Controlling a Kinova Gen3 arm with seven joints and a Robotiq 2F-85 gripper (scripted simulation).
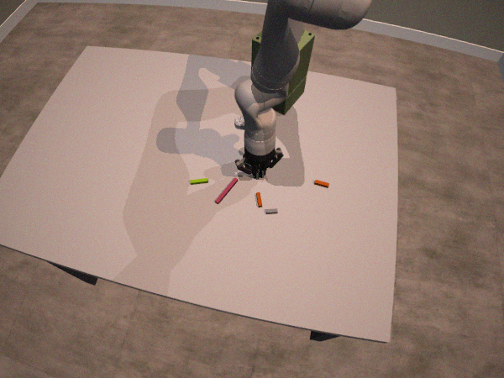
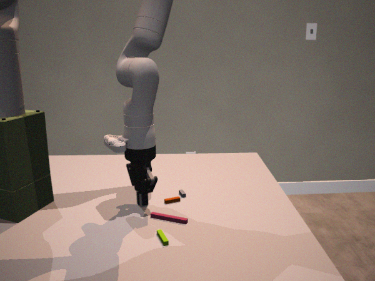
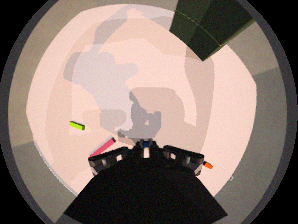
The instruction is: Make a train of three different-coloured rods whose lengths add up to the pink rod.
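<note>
My gripper is now 11 cm short of the grey rod, 4 cm to the right of it and 1 cm above it. Also, from my hand: pink rod (6 cm ahead, 8 cm to the right, 1 cm below); lime rod (3 cm ahead, 17 cm to the right, 1 cm below); blue rod (1 cm below).
</note>
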